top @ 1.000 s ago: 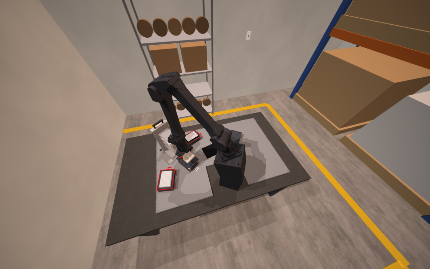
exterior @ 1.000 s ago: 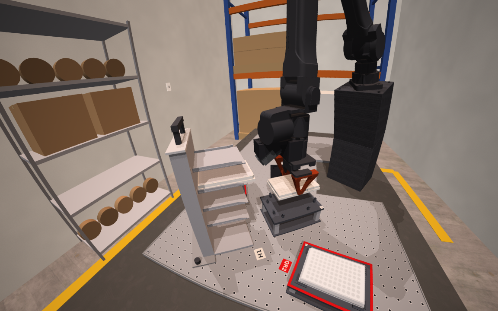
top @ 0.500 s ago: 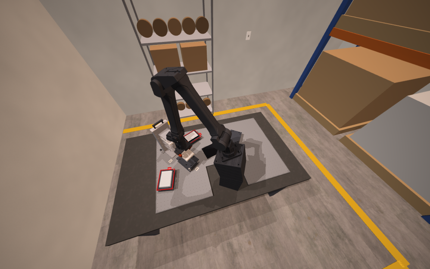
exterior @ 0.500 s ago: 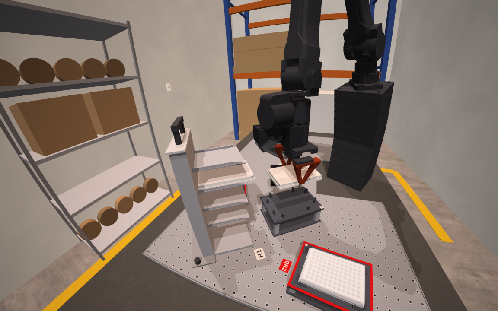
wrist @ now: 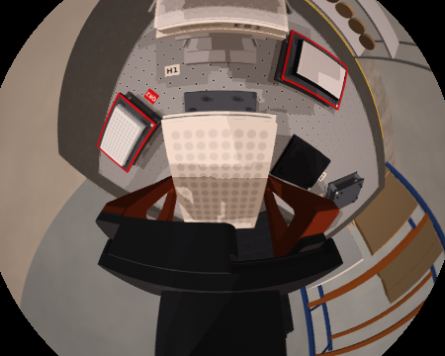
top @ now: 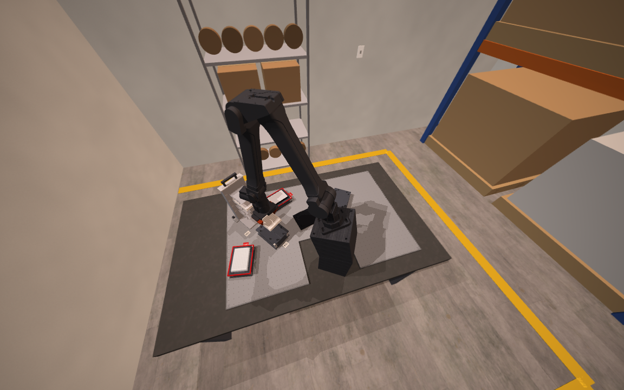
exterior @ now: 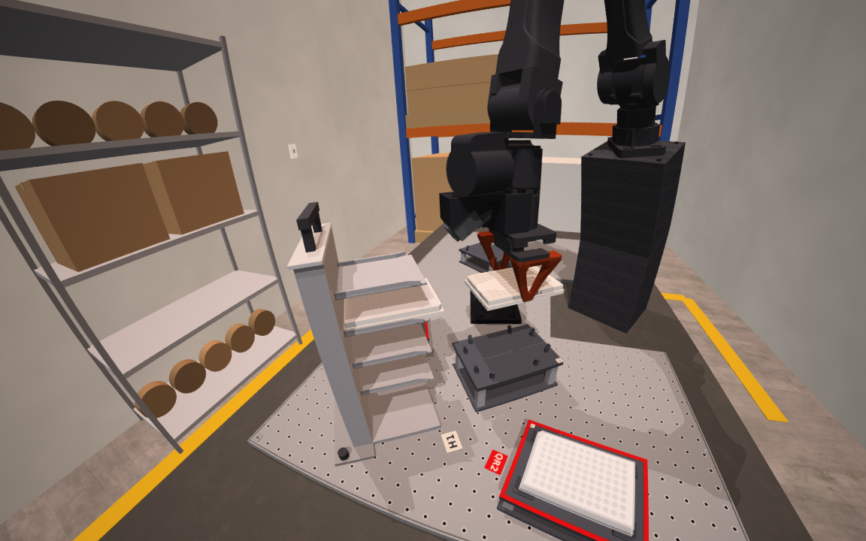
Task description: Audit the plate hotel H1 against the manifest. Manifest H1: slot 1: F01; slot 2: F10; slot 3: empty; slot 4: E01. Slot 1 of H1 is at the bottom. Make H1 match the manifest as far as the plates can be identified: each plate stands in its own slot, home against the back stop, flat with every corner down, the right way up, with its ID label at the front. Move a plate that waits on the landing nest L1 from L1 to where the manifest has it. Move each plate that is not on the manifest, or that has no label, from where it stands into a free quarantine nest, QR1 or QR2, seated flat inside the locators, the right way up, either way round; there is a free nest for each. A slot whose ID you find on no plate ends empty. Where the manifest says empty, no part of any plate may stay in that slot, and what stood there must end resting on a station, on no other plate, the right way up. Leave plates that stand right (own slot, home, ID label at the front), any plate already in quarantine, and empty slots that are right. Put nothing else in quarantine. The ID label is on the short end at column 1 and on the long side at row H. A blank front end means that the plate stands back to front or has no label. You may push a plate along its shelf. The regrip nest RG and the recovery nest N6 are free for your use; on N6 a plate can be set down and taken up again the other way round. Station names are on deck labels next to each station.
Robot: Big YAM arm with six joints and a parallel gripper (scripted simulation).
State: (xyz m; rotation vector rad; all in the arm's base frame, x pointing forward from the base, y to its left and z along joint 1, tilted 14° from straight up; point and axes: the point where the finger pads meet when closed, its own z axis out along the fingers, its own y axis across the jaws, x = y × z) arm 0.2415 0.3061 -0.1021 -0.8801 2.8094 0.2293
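Now: hand 24 cm to the left of the flat black nest, 20 cm above it and 6 cm short of it. The rest, counted from my hand: H1 deck label: 20 cm below, 16 cm to the left, 5 cm ahead; plate hotel H1: 22 cm ahead, 15 cm to the left, 5 cm below; dark regrip nest: 15 cm below.
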